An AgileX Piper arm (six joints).
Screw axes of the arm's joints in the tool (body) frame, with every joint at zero. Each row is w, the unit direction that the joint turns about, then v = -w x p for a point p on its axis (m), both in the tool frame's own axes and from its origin. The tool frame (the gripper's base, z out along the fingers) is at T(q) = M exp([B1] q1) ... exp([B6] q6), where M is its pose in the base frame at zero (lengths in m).
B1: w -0.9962 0 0.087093 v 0.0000 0.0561 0.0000
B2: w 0 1 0 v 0.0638 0.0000 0.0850
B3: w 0 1 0 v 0.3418 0.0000 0.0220
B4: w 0 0 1 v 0.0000 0.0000 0.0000
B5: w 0 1 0 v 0.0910 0.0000 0.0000
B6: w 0 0 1 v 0.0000 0.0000 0.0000
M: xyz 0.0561 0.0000 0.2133 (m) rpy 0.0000 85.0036 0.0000 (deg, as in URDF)
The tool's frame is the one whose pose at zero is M.
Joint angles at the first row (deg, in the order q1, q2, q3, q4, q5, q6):
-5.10, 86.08, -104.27, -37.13, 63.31, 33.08
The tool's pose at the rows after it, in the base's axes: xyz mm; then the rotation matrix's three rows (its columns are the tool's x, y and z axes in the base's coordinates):
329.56 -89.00 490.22; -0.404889 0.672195 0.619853; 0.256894 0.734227 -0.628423; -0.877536 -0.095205 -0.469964
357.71 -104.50 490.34; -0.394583 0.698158 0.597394; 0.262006 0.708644 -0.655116; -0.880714 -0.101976 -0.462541
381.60 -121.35 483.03; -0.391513 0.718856 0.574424; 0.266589 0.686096 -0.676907; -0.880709 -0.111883 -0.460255
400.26 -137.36 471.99; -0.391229 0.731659 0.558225; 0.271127 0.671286 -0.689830; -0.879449 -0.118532 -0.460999
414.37 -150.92 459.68; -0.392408 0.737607 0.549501; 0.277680 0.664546 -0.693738; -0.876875 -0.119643 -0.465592
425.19 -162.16 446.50; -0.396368 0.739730 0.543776; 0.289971 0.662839 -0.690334; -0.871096 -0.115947 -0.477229
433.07 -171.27 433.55; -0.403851 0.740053 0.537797; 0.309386 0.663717 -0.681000; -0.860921 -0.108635 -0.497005
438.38 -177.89 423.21; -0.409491 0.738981 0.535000; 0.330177 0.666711 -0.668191; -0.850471 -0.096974 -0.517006
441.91 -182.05 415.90; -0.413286 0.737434 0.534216; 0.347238 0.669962 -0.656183; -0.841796 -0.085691 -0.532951
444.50 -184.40 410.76; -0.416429 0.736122 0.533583; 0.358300 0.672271 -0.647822; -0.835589 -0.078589 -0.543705
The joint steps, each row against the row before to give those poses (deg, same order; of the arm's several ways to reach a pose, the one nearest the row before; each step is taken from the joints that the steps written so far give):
-1.54, 8.35, -11.59, -0.10, 2.65, -1.41
-1.78, 8.08, -10.97, 0.07, 2.18, -1.83
-1.86, 7.29, -9.30, 0.24, 1.57, -1.77
-1.77, 6.05, -7.29, 0.62, 0.82, -1.53
-1.50, 4.68, -5.19, 0.99, 0.22, -1.12
-1.26, 3.32, -2.87, 1.21, -0.26, -0.51
-1.07, 2.10, -0.95, 1.41, -0.41, -0.04
-0.84, 1.31, -0.19, 1.48, -0.37, 0.11
-0.56, 0.87, -0.10, 1.24, -0.19, 0.09
-0.30, 0.62, -0.09, 0.79, -0.10, 0.07

